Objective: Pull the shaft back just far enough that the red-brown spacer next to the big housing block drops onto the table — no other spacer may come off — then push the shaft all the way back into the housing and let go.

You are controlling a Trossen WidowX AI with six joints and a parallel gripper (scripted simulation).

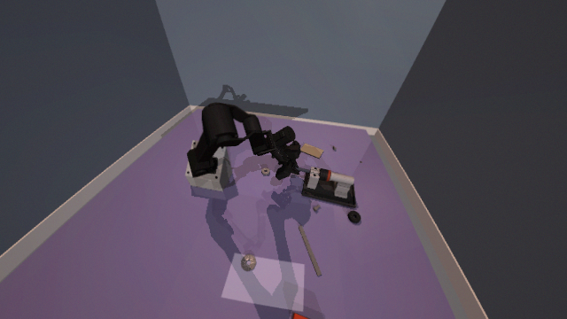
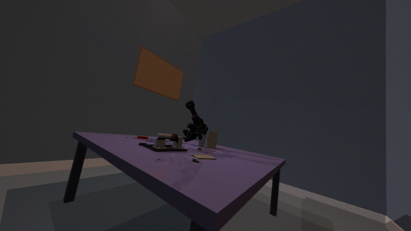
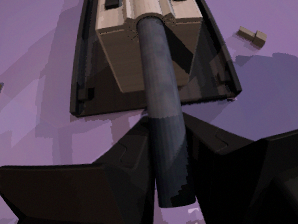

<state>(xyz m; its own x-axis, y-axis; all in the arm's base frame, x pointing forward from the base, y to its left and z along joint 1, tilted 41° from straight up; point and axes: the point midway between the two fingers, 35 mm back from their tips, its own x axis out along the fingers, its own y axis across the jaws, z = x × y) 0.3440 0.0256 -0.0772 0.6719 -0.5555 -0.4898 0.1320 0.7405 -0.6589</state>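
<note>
The dark shaft is 40 mm ahead of my gripper tip, 10 mm to the right of it and 20 mm above it. Also, from my gripper tip: grey washer: 160 mm behind, 30 mm to the left, 50 mm below; then red-brown spacer: 120 mm ahead, 20 mm to the right, 20 mm above; then black spacer: 90 mm ahead, 10 mm to the right, 20 mm above.
</note>
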